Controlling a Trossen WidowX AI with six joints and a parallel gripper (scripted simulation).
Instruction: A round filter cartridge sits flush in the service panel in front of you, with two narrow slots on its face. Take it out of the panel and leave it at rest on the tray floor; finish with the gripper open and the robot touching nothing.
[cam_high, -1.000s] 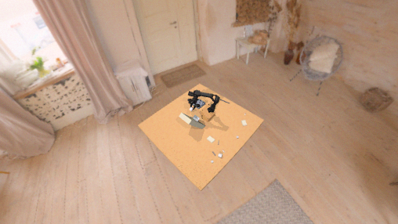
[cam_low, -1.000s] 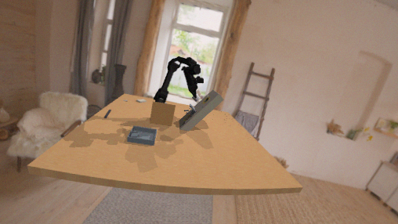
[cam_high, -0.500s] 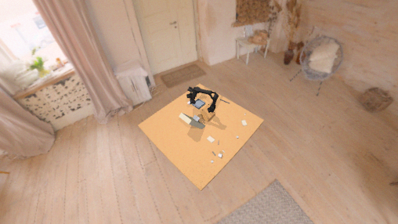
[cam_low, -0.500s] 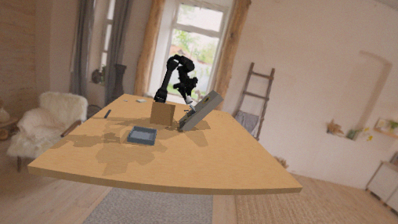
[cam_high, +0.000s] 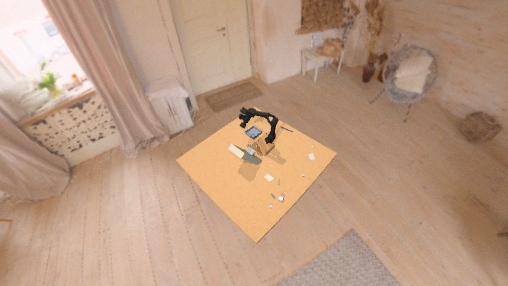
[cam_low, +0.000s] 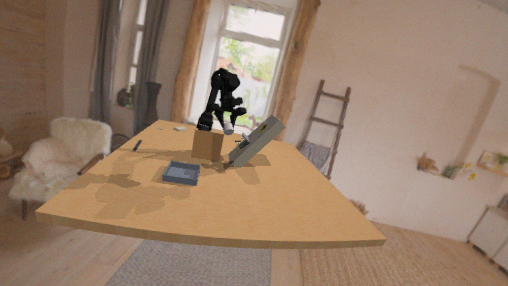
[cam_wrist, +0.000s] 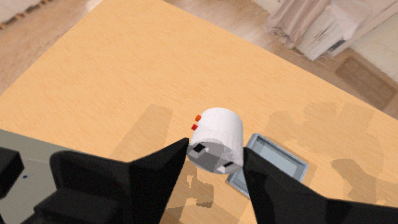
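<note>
My gripper tip is 17 cm past the blue-grey tray, 5 cm to the left of it and 25 cm above it. Also, from my gripper tip: grey service panel: 16 cm ahead, 28 cm to the left, 11 cm below; round filter cartridge: right at my gripper tip.
</note>
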